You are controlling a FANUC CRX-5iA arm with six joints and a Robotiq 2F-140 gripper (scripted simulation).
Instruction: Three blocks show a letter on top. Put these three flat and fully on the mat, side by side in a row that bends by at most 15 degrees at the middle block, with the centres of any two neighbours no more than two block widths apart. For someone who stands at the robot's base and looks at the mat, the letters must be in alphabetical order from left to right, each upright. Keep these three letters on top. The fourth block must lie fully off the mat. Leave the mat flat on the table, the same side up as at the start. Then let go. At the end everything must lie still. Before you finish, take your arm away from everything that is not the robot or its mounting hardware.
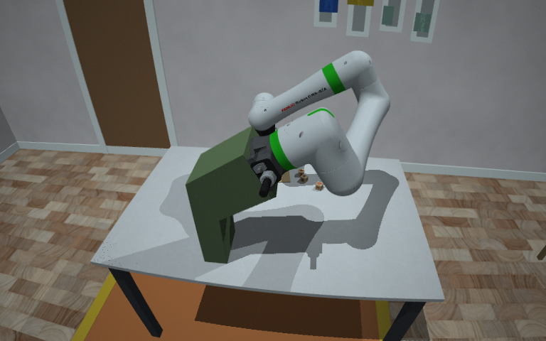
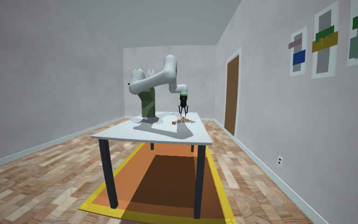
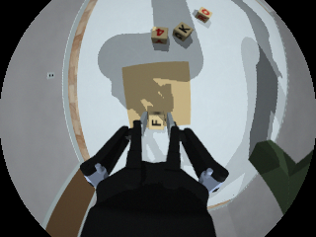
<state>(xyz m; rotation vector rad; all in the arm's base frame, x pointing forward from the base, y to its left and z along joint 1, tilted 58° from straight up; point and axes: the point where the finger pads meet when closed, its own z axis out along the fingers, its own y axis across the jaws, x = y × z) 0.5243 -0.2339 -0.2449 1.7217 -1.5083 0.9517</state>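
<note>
Now: hand 50 mm to the left of the tan mat and 40 mm above it.
</note>
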